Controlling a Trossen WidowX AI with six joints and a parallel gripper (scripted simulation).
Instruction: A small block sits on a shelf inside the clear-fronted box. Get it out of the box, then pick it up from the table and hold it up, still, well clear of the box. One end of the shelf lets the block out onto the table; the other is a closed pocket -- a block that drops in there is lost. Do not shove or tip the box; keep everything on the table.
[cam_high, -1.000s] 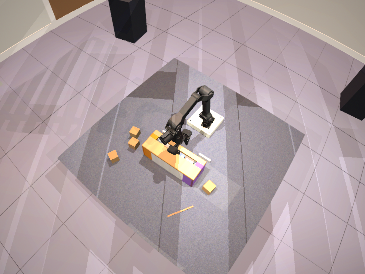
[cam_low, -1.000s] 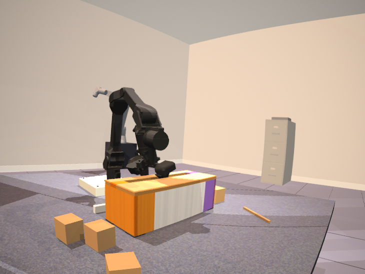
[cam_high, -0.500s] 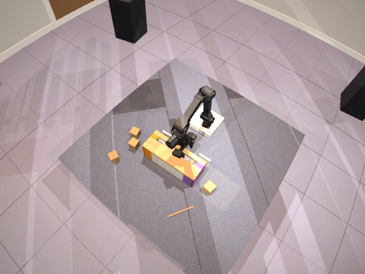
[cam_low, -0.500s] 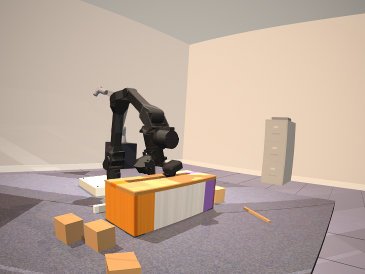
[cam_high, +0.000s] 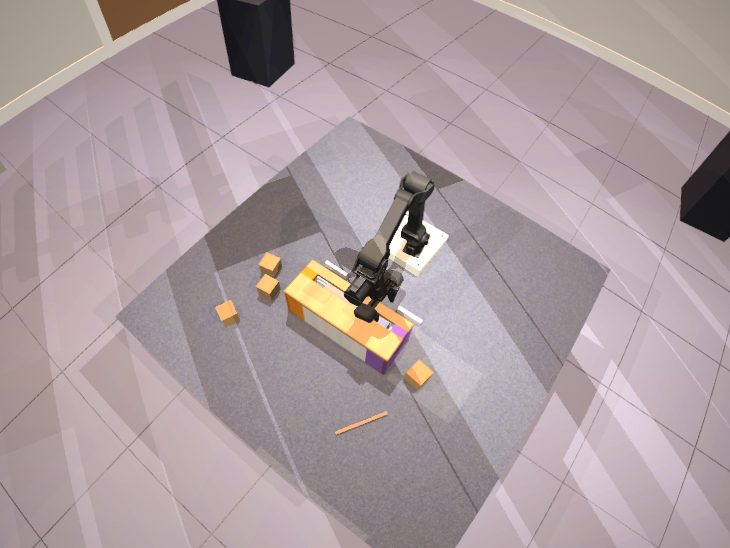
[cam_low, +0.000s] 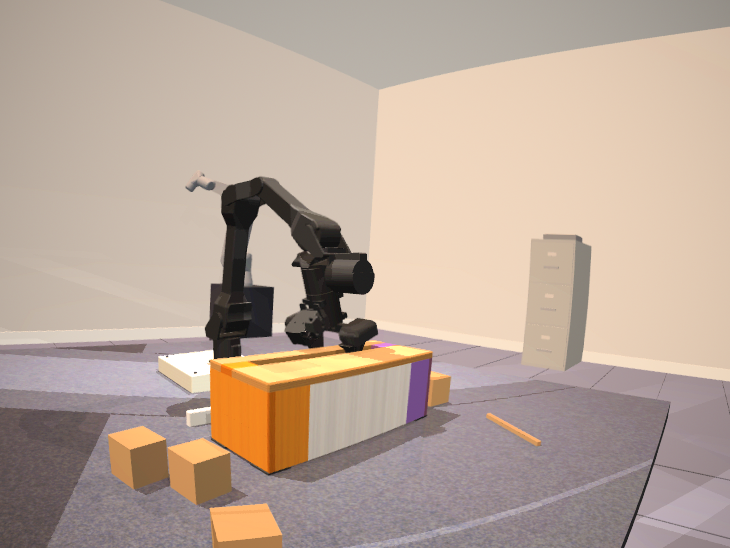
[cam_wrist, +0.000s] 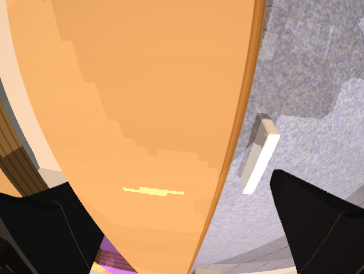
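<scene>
Right now the pale blue block is 50 mm ahead of my gripper tip and 20 mm to the left of it. From my gripper tip the other things lie so: box 20 mm ahead, 90 mm to the right, 20 mm below; then thin stick 330 mm ahead, 90 mm to the left, 80 mm below.
</scene>
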